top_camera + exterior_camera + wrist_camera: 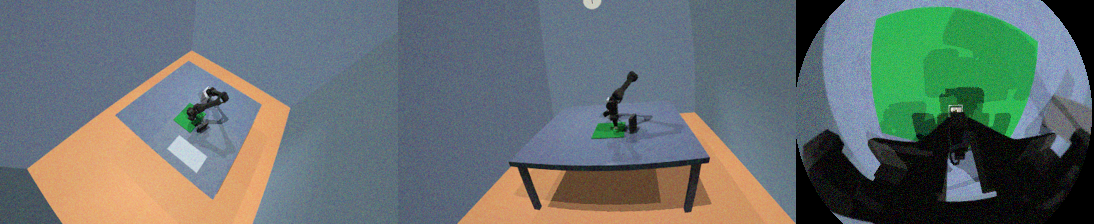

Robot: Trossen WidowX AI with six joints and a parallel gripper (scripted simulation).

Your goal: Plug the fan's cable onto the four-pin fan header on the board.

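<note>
My gripper tip is 10 mm short of the green board, 40 mm to the left of it and 50 mm above it. From my gripper tip the other things lie so: black fan (50 mm ahead, 140 mm to the left, 20 mm above); black plug (10 mm to the left, 10 mm above).
</note>
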